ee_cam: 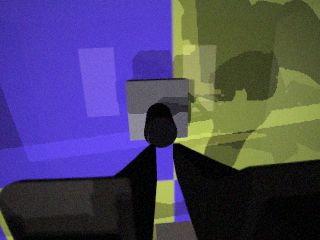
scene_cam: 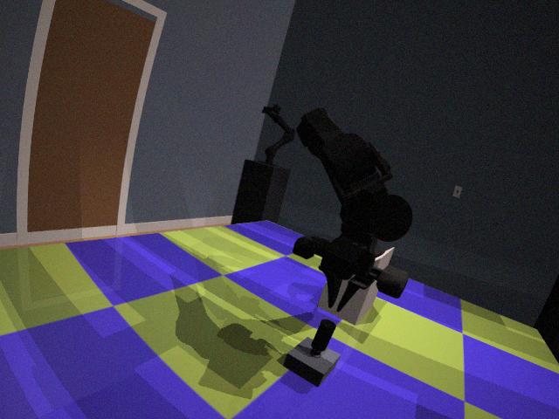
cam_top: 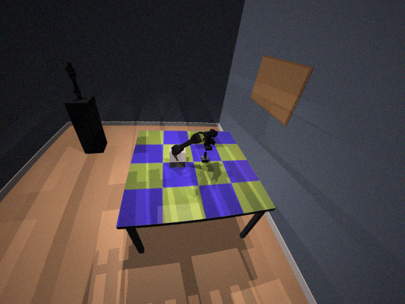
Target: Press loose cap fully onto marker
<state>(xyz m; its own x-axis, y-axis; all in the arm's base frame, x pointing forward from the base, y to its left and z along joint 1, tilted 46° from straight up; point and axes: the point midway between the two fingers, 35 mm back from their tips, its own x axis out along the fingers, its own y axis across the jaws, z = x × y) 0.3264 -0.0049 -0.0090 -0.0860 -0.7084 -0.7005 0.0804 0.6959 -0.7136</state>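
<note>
My gripper tip is now 60 mm above the dark marker cap.
</note>
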